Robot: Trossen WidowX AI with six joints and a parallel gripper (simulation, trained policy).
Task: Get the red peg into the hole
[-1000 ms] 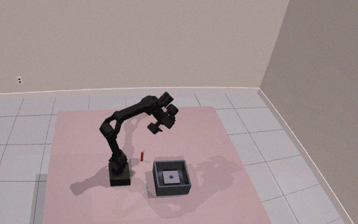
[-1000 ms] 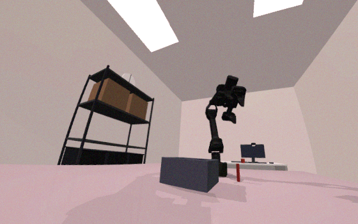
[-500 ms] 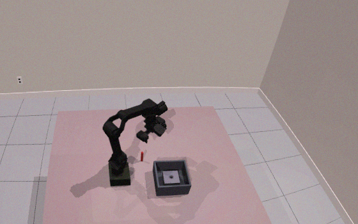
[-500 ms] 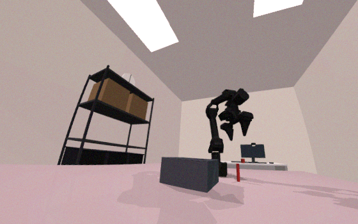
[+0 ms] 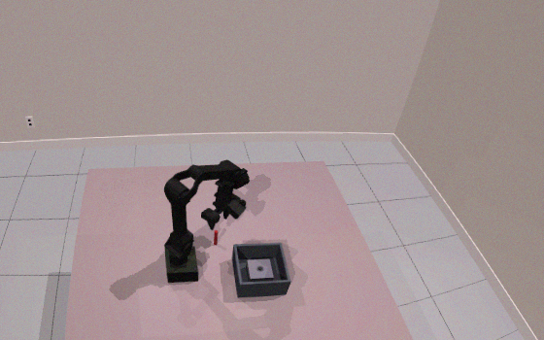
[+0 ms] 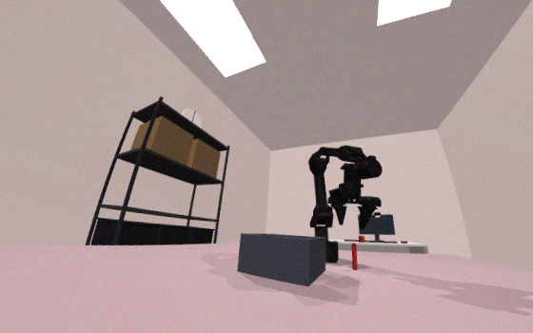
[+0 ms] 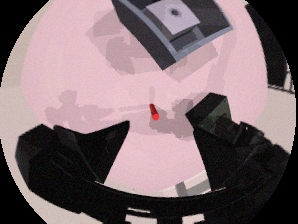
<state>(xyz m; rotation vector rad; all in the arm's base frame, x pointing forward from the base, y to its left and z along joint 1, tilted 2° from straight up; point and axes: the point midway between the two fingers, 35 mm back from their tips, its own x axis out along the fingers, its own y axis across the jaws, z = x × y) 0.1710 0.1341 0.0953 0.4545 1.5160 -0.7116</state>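
Now: the red peg 9 cm below my gripper tip, 1 cm to the left of it and 1 cm behind it. From my gripper tip the other things lie so: light grey plate 17 cm to the right, 14 cm ahead, 9 cm below; dark box 17 cm to the right, 14 cm ahead, 11 cm below.
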